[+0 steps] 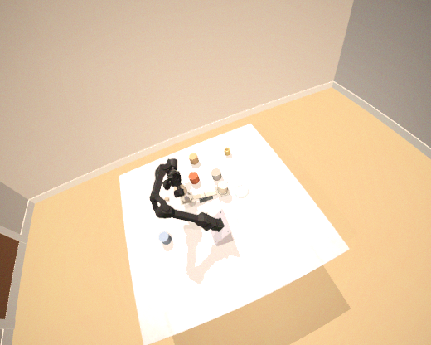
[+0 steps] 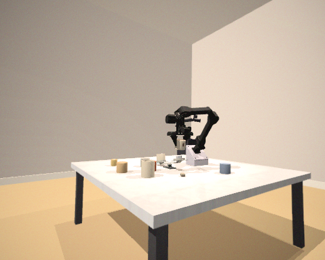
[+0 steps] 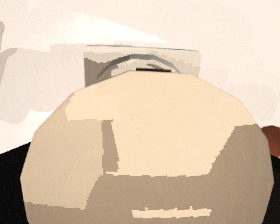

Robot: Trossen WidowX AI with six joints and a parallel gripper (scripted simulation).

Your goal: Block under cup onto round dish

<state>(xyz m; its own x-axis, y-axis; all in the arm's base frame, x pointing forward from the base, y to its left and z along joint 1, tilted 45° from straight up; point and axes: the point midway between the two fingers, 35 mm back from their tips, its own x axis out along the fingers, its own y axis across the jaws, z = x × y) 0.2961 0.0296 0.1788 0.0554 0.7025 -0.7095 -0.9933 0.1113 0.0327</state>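
Right now the white round dish is 39 cm to the right of my gripper tip, 17 cm below it and 8 cm behind it. From my gripper tip the other things lie so: small dark lump 16 cm below, 14 cm to the left, 10 cm ahead; balance beam 14 cm to the right, 13 cm below, 1 cm behind; balance 15 cm below, 14 cm to the right, 1 cm behind.
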